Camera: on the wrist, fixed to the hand. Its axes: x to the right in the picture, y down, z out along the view.
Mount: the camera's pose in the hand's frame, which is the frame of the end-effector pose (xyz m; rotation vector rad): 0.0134 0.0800 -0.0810 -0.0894 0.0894 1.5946
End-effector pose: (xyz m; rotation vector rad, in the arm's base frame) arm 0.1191 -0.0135 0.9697 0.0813 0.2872 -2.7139
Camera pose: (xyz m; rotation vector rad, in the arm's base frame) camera 0.1403 -0.0732 0.8742 0.2642 0.2078 -1.1156
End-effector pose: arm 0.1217 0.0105 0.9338 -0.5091 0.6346 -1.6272
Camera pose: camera 0.1267 -0.0008 0.8198 0.0960 0.8296 -0.1045
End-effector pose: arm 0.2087 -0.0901 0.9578 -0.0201 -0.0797 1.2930
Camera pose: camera 0.1413 -0.0529 0.8729 -0.2596 -0.0330 2.8766
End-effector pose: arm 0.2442 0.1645 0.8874 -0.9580 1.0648 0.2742
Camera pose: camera 0.1519 0.1454 0.8221 0.0201 1.7176 1.5797
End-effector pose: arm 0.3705 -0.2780 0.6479 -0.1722 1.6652 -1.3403
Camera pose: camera 0.3386 -0.2001 0.5701 0.9847 1.2649 -0.0360
